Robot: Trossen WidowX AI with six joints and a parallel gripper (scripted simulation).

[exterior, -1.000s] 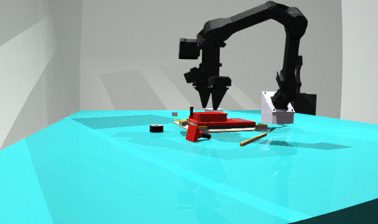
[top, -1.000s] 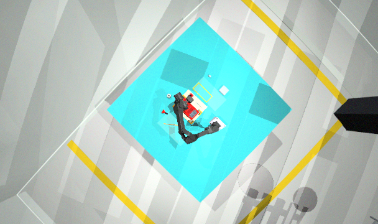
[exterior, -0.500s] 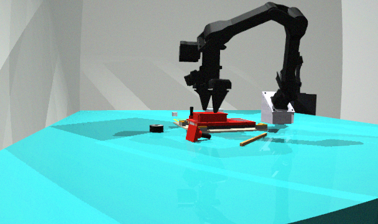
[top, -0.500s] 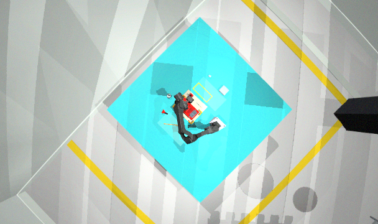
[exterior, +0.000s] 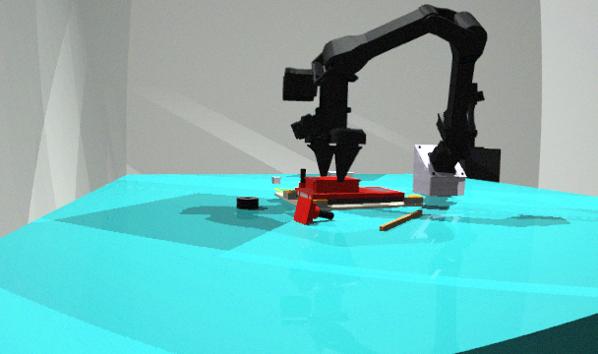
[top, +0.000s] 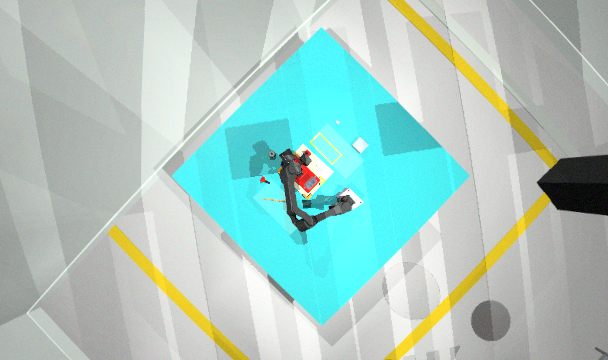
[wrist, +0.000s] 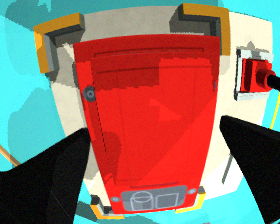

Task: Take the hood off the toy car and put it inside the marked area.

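The hood lies 10 mm below my gripper tip. The rest, counted from my gripper tip: black wheel: 170 mm ahead, 50 mm to the left, 40 mm below; thin wooden stick: 60 mm behind, 210 mm to the left, 40 mm below.
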